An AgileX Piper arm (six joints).
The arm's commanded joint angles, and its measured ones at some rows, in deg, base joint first. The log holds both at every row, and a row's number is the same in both.
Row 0, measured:
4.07, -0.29, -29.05, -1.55, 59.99, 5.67
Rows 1 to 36, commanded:
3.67, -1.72, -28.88, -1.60, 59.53, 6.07
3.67, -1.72, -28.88, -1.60, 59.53, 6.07
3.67, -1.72, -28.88, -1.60, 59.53, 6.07
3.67, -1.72, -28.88, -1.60, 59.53, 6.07
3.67, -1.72, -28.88, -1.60, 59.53, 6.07
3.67, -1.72, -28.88, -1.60, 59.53, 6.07
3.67, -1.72, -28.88, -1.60, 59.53, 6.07
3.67, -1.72, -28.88, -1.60, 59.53, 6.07
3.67, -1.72, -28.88, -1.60, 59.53, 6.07
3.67, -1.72, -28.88, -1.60, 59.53, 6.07
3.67, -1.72, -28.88, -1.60, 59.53, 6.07
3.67, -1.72, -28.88, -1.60, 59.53, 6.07
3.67, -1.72, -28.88, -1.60, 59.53, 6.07
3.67, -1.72, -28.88, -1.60, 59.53, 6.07
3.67, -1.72, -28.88, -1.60, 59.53, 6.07
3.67, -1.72, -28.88, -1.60, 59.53, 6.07
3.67, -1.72, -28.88, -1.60, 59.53, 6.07
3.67, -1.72, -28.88, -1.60, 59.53, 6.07
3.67, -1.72, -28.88, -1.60, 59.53, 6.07
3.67, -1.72, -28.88, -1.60, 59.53, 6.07
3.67, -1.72, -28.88, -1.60, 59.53, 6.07
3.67, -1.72, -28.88, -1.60, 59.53, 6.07
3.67, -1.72, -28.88, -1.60, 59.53, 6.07
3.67, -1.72, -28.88, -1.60, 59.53, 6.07
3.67, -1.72, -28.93, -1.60, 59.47, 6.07
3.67, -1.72, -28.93, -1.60, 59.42, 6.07
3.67, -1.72, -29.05, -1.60, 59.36, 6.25
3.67, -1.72, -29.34, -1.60, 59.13, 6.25
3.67, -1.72, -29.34, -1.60, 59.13, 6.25
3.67, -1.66, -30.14, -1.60, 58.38, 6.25
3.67, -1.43, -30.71, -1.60, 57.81, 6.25
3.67, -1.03, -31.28, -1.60, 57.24, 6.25
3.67, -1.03, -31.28, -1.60, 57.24, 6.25
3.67, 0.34, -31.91, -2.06, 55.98, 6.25
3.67, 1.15, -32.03, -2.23, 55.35, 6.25
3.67, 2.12, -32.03, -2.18, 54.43, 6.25
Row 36, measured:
4.07, 0.17, -31.34, -1.60, 57.01, 5.67
